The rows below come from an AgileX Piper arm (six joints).
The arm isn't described. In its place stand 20 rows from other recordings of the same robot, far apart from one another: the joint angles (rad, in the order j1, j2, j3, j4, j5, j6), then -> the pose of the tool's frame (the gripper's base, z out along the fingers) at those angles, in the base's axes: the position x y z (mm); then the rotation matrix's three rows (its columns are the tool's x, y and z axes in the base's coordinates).
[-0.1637 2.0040 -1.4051 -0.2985 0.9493 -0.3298] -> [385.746 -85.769 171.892], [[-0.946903 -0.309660 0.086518], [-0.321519 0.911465 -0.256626], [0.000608 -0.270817 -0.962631]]
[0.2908 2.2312 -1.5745 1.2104 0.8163 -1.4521] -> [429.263 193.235 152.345], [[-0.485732 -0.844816 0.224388], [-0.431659 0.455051 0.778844], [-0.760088 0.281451 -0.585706]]
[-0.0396 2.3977 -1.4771 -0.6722 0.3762 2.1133] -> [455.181 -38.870 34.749], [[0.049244 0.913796 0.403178], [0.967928 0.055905 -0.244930], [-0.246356 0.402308 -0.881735]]
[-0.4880 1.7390 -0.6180 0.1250 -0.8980 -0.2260] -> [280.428 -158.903 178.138], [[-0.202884 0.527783 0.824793], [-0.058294 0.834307 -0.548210], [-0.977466 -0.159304 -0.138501]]
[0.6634 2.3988 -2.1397 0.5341 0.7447 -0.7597] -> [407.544 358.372 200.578], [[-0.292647 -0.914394 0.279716], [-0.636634 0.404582 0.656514], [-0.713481 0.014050 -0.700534]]
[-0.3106 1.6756 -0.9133 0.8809 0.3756 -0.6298] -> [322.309 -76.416 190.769], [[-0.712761 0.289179 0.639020], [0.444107 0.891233 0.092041], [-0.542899 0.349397 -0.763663]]
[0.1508 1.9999 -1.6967 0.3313 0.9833 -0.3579] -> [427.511 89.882 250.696], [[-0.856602 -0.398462 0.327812], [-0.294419 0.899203 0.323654], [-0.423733 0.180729 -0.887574]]
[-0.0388 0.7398 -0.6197 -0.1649 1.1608 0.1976] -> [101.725 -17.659 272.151], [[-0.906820 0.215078 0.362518], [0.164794 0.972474 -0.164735], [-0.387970 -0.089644 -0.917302]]
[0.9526 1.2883 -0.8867 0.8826 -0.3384 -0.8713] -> [187.778 223.773 340.039], [[-0.043480 -0.640589 0.766652], [-0.090302 0.766756 0.635555], [-0.994965 -0.041596 -0.091185]]
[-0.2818 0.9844 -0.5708 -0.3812 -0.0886 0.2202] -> [201.309 -55.161 298.034], [[-0.268527 0.207199 0.940724], [-0.087666 0.967283 -0.238073], [-0.959275 -0.146398 -0.241578]]
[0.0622 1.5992 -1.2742 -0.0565 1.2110 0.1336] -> [306.306 14.258 276.298], [[-0.990499 0.057109 0.125099], [0.051816 0.997635 -0.045165], [-0.127382 -0.038254 -0.991116]]
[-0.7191 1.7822 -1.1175 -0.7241 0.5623 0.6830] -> [252.526 -263.797 200.060], [[-0.609300 0.781078 0.136639], [0.583973 0.558586 -0.589030], [-0.536403 -0.279103 -0.796476]]
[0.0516 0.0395 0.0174 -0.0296 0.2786 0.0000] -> [57.483 2.227 179.957], [[-0.243971 -0.050659 0.968458], [-0.041093 0.998278 0.041867], [-0.968912 -0.029582 -0.245632]]
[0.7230 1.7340 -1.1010 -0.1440 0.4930 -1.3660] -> [271.110 230.982 205.959], [[0.582111 -0.691846 0.427196], [-0.812899 -0.507132 0.286378], [0.018516 -0.513971 -0.857608]]
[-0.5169 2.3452 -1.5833 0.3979 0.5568 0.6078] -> [415.426 -214.715 75.523], [[-0.129625 0.901476 0.412962], [0.989871 0.141970 0.000798], [-0.057909 0.408883 -0.910748]]
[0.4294 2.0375 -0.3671 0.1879 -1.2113 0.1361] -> [246.389 95.320 73.773], [[-0.381318 -0.189185 0.904879], [0.043606 0.974065 0.222025], [-0.923415 0.124121 -0.363178]]
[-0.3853 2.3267 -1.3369 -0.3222 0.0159 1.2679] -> [416.580 -169.447 46.528], [[-0.123575 0.818392 0.561216], [0.925193 0.299514 -0.233046], [-0.358815 0.490434 -0.794183]]
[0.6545 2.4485 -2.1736 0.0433 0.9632 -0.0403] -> [418.093 324.891 165.508], [[-0.714553 -0.631085 0.301904], [-0.567909 0.775275 0.276456], [-0.408526 0.026088 -0.912374]]
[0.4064 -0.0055 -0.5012 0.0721 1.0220 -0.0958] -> [-6.275 3.388 280.991], [[-0.353803 -0.467292 0.810223], [-0.215403 0.883676 0.415595], [-0.910179 -0.027486 -0.413303]]
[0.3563 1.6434 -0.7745 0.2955 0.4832 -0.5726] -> [259.193 109.605 155.335], [[-0.728820 -0.638083 0.248338], [-0.593057 0.769552 0.236799], [-0.342206 0.025306 -0.939284]]
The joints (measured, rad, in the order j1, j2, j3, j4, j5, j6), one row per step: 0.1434 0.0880 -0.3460 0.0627 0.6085 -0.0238; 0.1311 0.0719 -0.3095 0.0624 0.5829 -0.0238; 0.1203 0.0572 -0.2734 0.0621 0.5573 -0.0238; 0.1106 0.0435 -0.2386 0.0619 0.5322 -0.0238; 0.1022 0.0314 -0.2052 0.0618 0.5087 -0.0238; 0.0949 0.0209 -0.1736 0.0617 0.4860 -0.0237; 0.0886 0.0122 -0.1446 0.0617 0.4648 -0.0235; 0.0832 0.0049 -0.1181 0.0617 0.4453 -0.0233; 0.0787 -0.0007 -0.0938 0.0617 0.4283 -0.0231; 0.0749 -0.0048 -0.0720 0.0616 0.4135 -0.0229
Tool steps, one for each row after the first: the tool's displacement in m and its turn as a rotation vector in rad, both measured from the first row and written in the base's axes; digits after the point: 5 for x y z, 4 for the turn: 0.00136 -0.00043 -0.00871 0.0009 -0.0051 -0.0139; 0.00282 -0.00083 -0.01741 0.0017 -0.0092 -0.0263; 0.00425 -0.00120 -0.02583 0.0024 -0.0131 -0.0376; 0.00566 -0.00153 -0.03406 0.0029 -0.0152 -0.0474; 0.00703 -0.00184 -0.04188 0.0033 -0.0167 -0.0561; 0.00831 -0.00212 -0.04911 0.0039 -0.0175 -0.0637; 0.00948 -0.00237 -0.05577 0.0043 -0.0177 -0.0704; 0.01055 -0.00259 -0.06203 0.0044 -0.0159 -0.0759; 0.01150 -0.00278 -0.06775 0.0043 -0.0130 -0.0807
